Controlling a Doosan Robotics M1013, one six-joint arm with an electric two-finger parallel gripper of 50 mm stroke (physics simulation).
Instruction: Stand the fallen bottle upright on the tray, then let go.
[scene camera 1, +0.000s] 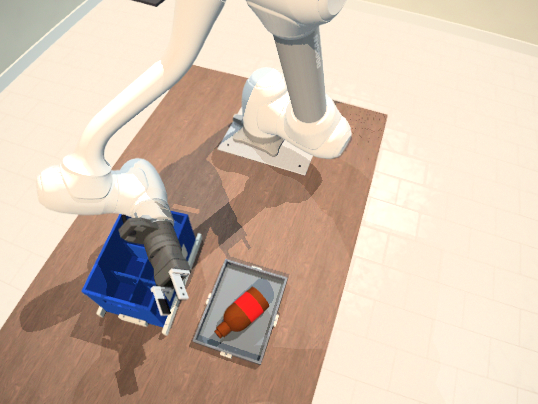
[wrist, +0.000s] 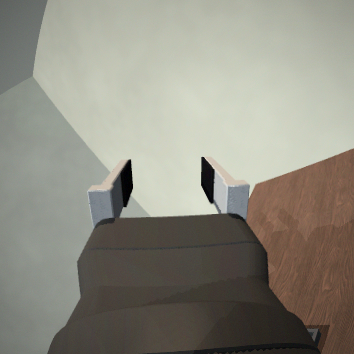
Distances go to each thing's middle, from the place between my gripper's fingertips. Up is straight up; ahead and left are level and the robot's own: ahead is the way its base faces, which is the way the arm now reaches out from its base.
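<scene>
Brown bottle (scene camera 1: 239, 315): relative to my hand, it lies 110 mm behind, 80 mm to the left of it and 290 mm below.
</scene>
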